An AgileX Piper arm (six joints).
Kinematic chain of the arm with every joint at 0, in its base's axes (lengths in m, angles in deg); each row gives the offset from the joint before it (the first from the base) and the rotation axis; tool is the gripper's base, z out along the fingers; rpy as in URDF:
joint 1: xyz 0 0 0.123 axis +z
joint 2: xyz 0 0 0 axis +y
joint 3: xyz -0.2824 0 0.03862 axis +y
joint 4: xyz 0.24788 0 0.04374 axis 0.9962 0 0.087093
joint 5: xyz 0 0 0 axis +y
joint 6: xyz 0.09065 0 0.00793 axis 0.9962 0 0.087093
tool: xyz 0 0 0 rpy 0 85 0
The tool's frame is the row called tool.
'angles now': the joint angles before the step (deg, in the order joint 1, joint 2, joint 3, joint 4, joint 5, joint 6). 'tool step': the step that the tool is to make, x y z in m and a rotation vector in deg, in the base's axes. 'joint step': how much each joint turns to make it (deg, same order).
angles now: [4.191, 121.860, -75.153, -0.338, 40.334, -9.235]
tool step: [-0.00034, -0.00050, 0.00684, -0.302, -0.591, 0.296]
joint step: [0.000, -1.004, 0.001, -0.454, 0.436, 0.000]
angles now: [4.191, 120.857, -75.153, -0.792, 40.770, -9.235]
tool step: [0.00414, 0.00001, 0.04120, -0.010, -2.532, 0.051]
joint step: [0.000, -4.295, -3.171, -0.187, 4.943, 0.000]
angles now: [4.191, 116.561, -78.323, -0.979, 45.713, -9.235]
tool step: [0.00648, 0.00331, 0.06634, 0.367, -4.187, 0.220]
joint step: [0.397, -4.885, -7.889, 0.121, 8.572, 0.000]
